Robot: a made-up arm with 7 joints. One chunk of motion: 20 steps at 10 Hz.
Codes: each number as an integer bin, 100 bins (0 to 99) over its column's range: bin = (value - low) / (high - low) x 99, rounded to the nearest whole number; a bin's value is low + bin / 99 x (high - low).
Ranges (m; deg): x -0.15..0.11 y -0.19..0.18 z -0.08..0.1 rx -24..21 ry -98..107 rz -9..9
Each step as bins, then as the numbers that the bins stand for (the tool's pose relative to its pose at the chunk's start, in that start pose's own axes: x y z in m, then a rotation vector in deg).
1 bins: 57 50 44 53 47 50
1 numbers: -0.0003 -0.0031 0.0000 0.09 -0.68 0.09
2 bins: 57 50 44 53 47 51
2 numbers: -0.0003 -0.0031 0.0000 0.09 -0.68 0.27
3 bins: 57 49 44 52 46 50
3 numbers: -0.0003 -0.0069 0.0000 -0.36 -2.75 0.09
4 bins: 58 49 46 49 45 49
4 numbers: 0.0023 -0.0069 0.0036 -1.73 -4.82 -0.09
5 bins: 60 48 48 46 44 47
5 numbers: 0.0076 -0.0106 0.0073 -3.09 -6.89 -0.45
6 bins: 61 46 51 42 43 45
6 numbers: 0.0102 -0.0181 0.0127 -4.91 -8.96 -0.82
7 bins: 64 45 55 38 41 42
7 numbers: 0.0181 -0.0218 0.0200 -6.73 -13.10 -1.36
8 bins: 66 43 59 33 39 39
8 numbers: 0.0233 -0.0293 0.0273 -9.00 -17.24 -1.91
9 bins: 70 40 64 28 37 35
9 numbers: 0.0338 -0.0405 0.0364 -11.27 -21.38 -2.64
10 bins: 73 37 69 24 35 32
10 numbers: 0.0417 -0.0517 0.0455 -13.09 -25.53 -3.18
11 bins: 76 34 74 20 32 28
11 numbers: 0.0496 -0.0629 0.0545 -14.91 -31.74 -3.91
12 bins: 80 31 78 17 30 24
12 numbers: 0.0601 -0.0741 0.0618 -16.27 -35.88 -4.64
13 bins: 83 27 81 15 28 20
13 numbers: 0.0680 -0.0891 0.0673 -17.18 -40.02 -5.36
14 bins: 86 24 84 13 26 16
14 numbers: 0.0759 -0.1003 0.0727 -18.09 -44.16 -6.09
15 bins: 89 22 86 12 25 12
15 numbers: 0.0837 -0.1078 0.0764 -18.55 -46.23 -6.82
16 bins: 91 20 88 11 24 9
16 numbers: 0.0890 -0.1153 0.0800 -19.00 -48.30 -7.36
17 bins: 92 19 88 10 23 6
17 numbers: 0.0916 -0.1190 0.0800 -19.45 -50.37 -7.91
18 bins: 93 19 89 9 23 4
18 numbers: 0.0942 -0.1190 0.0818 -19.91 -50.37 -8.27
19 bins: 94 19 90 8 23 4
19 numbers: 0.0969 -0.1190 0.0836 -20.36 -50.37 -8.27
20 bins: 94 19 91 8 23 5
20 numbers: 0.0969 -0.1190 0.0855 -20.36 -50.37 -8.09
